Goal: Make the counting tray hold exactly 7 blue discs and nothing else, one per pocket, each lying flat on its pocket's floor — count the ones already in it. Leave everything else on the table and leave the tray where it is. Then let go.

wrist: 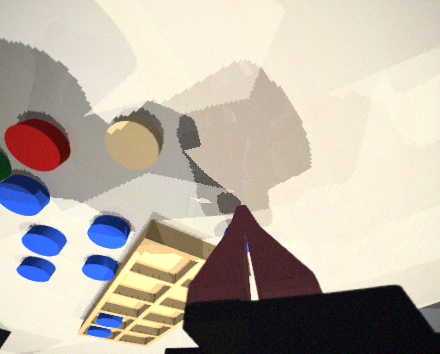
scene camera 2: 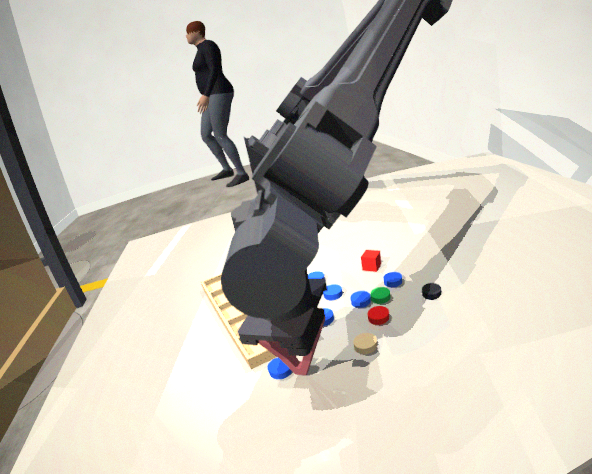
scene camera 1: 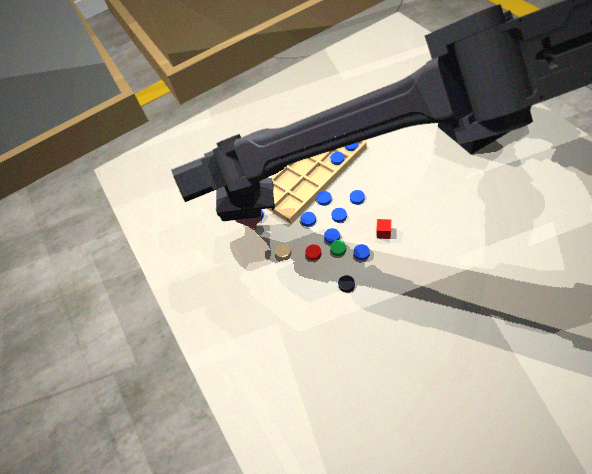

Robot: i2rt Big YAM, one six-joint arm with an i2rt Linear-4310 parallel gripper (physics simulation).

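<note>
The tan counting tray (scene camera 1: 286, 217) (scene camera 2: 253, 361) (wrist: 182, 240) has two blue discs showing in pockets at its far end, one (scene camera 1: 337, 158) (wrist: 109, 320) and another (scene camera 1: 352, 146) (wrist: 99, 331). The arm hides part of the tray in the scene views, and the fingers hide some in the wrist view. Several loose blue discs lie beside it, among them one (scene camera 1: 308, 218) (wrist: 108, 231) near its long side. Another blue disc (scene camera 2: 279, 368) lies off its near end, mostly hidden behind the fingers in the wrist view. My gripper (scene camera 1: 253, 226) (scene camera 2: 302, 372) (wrist: 242, 211) is shut and empty, above the table near that disc.
A tan disc (scene camera 1: 283, 251) (scene camera 2: 365, 344) (wrist: 133, 144), a red disc (scene camera 1: 313, 252) (scene camera 2: 378, 315) (wrist: 36, 145), a green disc (scene camera 1: 338, 247) (scene camera 2: 380, 295), a black disc (scene camera 1: 346, 283) (scene camera 2: 431, 291) and a red cube (scene camera 1: 384, 228) (scene camera 2: 371, 260) are on the table.
</note>
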